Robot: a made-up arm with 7 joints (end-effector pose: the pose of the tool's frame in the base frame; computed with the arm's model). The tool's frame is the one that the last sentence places.
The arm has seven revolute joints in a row. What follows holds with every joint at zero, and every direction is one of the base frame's.
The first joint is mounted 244.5 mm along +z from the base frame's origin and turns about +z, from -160 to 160 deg.
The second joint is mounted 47.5 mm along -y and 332.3 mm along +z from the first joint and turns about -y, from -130 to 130 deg.
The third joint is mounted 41.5 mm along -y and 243.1 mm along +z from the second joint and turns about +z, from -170 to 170 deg.
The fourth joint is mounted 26.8 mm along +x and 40.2 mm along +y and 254.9 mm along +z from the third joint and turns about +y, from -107 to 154 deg.
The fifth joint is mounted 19.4 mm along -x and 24.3 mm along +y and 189.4 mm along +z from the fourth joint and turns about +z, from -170 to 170 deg.
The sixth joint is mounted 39 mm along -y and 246.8 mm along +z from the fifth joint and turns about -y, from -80 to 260 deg.
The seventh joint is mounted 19.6 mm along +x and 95.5 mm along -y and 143.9 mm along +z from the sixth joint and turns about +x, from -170 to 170 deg.
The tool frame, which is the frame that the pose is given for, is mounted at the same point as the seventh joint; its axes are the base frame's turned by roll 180, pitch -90 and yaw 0 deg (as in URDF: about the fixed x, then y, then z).
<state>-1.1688 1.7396 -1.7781 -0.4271 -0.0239 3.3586 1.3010</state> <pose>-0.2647 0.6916 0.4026 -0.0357 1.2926 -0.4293</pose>
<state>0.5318 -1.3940 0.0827 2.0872 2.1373 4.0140 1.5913</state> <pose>0.2177 0.3061 0.3608 0.4583 -0.8739 2.8783</pose>
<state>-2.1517 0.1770 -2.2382 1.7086 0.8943 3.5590 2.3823</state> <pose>-0.1504 0.3836 0.8872 0.3839 0.9381 0.7256</pose>
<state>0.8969 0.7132 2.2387 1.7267 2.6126 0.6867 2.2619</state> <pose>-0.5453 -0.2593 0.5015 1.5951 -0.6665 -0.9304</pose>
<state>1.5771 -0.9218 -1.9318 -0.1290 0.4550 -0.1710 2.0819</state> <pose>0.0999 0.8319 1.2648 -1.6428 0.9916 -1.4679</pose>
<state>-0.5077 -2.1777 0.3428 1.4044 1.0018 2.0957 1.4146</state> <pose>0.1442 -0.1564 -0.0788 0.2083 -2.9138 0.0109</pose>
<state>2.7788 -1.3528 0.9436 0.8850 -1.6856 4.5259 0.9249</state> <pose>-0.8554 0.2634 0.5940 0.8592 0.9613 1.6738</pose>
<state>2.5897 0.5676 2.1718 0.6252 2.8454 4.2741 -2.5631</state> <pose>0.6324 -0.2854 1.1395 0.9581 -2.4152 -0.9481</pose>
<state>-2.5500 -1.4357 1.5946 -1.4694 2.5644 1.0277 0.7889</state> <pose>-0.8839 0.0981 0.7740 -0.1760 -1.7190 -2.0479</pose>
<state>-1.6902 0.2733 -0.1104 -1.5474 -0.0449 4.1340 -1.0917</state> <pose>-0.0725 0.4781 1.0591 1.7759 -0.6951 0.2489</pose>
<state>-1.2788 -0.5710 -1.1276 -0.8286 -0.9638 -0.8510 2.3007</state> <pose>0.2698 -0.1342 1.3978 -1.9055 -0.7841 1.7218</pose>
